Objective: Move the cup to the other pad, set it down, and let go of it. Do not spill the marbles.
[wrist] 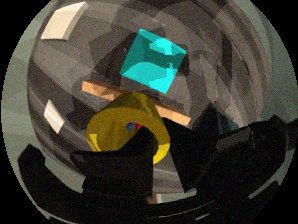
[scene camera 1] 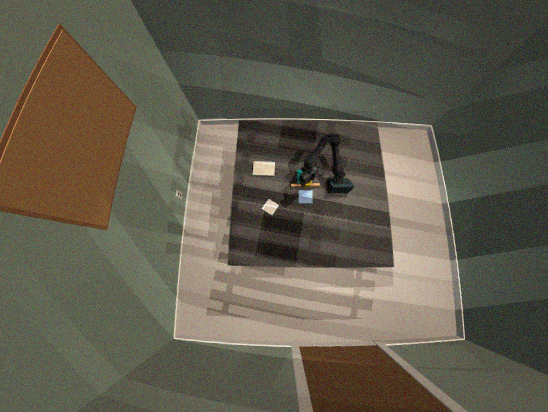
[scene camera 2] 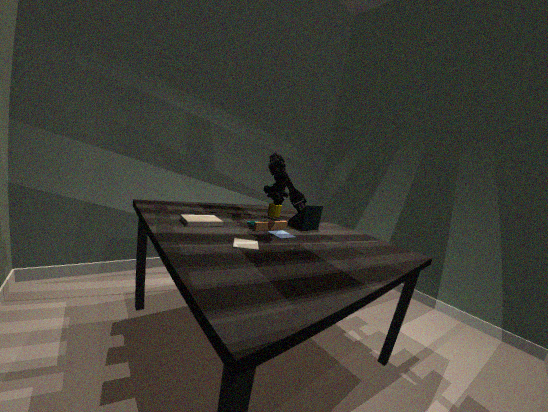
Scene:
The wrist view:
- my gripper: 156, 121
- yellow cup: 107, 131
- beige slab: 62, 26
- wooden bar: 97, 87
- teal pad: 153, 61

